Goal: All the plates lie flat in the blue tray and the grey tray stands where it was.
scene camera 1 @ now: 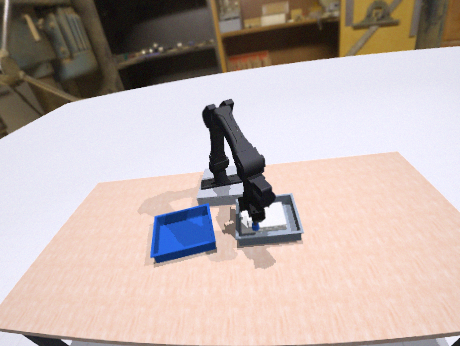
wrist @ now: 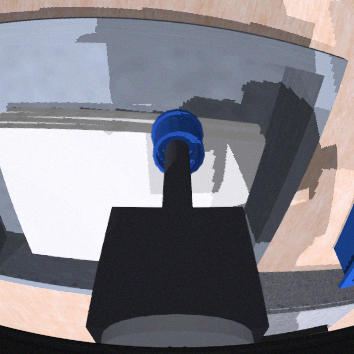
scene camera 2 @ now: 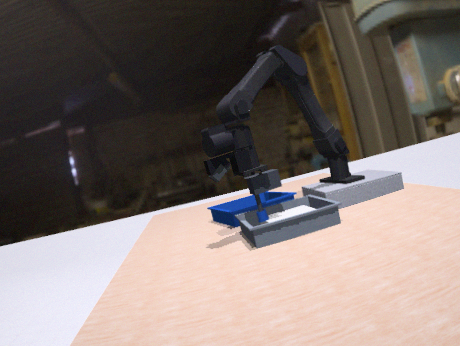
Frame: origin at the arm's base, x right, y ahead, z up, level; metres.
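Seen in the pictures: hand, tool point: [scene camera 1: 255, 228] [wrist: 176, 129] [scene camera 2: 263, 221]; arm's base, link origin: [scene camera 1: 221, 182] [scene camera 2: 341, 180].
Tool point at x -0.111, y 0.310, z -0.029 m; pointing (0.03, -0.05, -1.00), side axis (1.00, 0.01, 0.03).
Observation:
Pixels of each thing's top centre, then the offset from my tool point to it. Level surfaces: height alone.
- grey tray, top centre: [wrist: 90, 211] [scene camera 2: 283, 209] [scene camera 1: 266, 214] dx -0.053, dy -0.043, dz +0.024 m
- blue tray, top centre: [scene camera 2: 249, 200] [scene camera 1: 182, 227] dx +0.288, dy -0.050, dz +0.024 m
- wooden board, surface height: dz -0.026 m
A stack of white square plates [scene camera 1: 277, 215] [scene camera 2: 293, 212] [wrist: 70, 182] lies flat in the grey tray [scene camera 1: 269, 238] [scene camera 2: 293, 226] [wrist: 53, 63]. My blue suction cup [scene camera 1: 255, 226] [scene camera 2: 261, 216] [wrist: 178, 140] is down inside the grey tray. It sits on the top plate close to its front left edge, with suction on. The plate lies level on the stack. The blue tray [scene camera 1: 183, 251] [scene camera 2: 230, 212] [wrist: 345, 246] stands empty just left of the grey tray. The arm hides the back left part of the stack in the first scene view.
The arm's grey base block [scene camera 1: 219, 193] [scene camera 2: 357, 187] stands just behind the two trays. Both trays rest on a wooden board [scene camera 1: 334, 279] laid on a white table [scene camera 1: 110, 130].

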